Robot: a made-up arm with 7 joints.
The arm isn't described. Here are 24 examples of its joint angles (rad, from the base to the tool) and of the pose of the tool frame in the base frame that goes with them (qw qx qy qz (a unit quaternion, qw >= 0); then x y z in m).
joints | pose
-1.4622 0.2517 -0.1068 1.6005 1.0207 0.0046 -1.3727 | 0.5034 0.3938 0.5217 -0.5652 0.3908 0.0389 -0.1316
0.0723 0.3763 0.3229 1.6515 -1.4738 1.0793 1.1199 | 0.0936 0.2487 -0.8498 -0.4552 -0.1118 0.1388 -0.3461
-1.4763 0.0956 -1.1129 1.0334 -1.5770 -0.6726 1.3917 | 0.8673 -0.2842 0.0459 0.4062 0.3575 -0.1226 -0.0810
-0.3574 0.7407 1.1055 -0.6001 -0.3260 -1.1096 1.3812 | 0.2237 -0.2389 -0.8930 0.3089 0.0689 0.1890 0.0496
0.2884 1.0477 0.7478 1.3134 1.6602 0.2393 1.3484 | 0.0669 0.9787 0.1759 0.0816 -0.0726 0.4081 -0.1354
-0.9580 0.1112 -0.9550 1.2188 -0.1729 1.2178 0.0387 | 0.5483 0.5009 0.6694 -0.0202 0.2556 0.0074 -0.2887
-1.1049 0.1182 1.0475 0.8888 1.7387 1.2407 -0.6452 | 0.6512 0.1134 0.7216 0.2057 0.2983 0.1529 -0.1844
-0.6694 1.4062 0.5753 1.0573 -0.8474 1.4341 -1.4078 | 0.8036 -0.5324 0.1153 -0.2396 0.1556 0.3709 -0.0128
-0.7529 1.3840 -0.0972 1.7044 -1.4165 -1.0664 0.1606 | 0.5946 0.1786 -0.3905 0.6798 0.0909 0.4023 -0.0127
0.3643 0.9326 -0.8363 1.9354 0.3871 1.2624 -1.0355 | 0.3792 -0.1250 -0.8245 -0.4010 -0.1463 0.3475 -0.0709
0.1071 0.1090 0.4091 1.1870 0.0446 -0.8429 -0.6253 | 0.9379 -0.0417 0.3306 -0.0964 -0.0278 0.1283 -0.3708
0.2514 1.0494 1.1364 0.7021 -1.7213 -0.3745 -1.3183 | 0.8836 0.0851 -0.4605 0.0029 0.0072 0.4132 -0.0384
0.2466 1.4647 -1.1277 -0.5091 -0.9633 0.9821 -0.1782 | 0.3159 0.0627 0.8760 -0.3589 -0.0554 0.1536 -0.2052
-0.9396 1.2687 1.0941 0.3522 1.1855 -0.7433 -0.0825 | 0.4190 0.7779 -0.2149 0.4161 0.1211 0.3100 0.1563
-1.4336 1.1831 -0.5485 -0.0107 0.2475 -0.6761 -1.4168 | 0.2103 0.8579 -0.0504 -0.4660 0.2694 0.0564 0.1113
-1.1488 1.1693 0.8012 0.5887 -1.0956 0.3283 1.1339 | 0.6278 -0.4906 -0.1814 0.5764 0.2002 0.3309 0.1265
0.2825 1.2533 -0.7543 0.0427 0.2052 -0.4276 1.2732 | 0.8722 0.4871 -0.0412 -0.0172 0.0242 0.1857 -0.2545
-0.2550 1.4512 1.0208 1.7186 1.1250 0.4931 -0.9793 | 0.5620 -0.0183 0.7822 0.2684 -0.0056 0.4229 -0.0592
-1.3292 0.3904 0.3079 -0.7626 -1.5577 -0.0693 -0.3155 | 0.3647 -0.2712 -0.6622 -0.5957 0.1453 0.0591 0.1400
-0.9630 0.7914 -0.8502 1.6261 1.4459 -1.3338 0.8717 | 0.6245 0.5952 -0.0169 -0.5054 0.2179 0.2386 -0.2213
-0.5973 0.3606 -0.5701 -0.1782 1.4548 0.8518 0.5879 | 0.5752 0.6539 -0.3150 0.3772 0.2524 -0.0142 -0.1229
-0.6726 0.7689 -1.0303 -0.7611 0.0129 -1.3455 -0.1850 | 0.3181 -0.1213 -0.7062 -0.6209 0.0997 -0.0141 -0.0772
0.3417 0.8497 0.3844 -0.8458 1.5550 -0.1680 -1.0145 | 0.2438 0.9201 0.2592 -0.1638 0.1276 0.1290 -0.0722
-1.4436 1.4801 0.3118 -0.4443 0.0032 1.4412 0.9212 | 0.4887 0.1080 -0.3279 0.8012 0.0955 0.1669 0.2213
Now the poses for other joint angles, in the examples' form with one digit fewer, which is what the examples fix.
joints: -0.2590 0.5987 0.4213 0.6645 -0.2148 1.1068 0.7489
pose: 0.526 0.201 0.641 0.521 0.140 0.263 -0.265
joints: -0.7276 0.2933 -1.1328 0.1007 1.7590 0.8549 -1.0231
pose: 0.439 0.872 0.123 -0.179 0.209 -0.103 -0.184
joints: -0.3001 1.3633 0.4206 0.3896 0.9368 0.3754 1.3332
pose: 0.086 0.739 -0.351 0.569 0.203 0.329 0.041
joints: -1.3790 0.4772 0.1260 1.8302 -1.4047 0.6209 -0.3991
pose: 0.691 -0.671 0.269 -0.021 0.343 0.110 -0.178
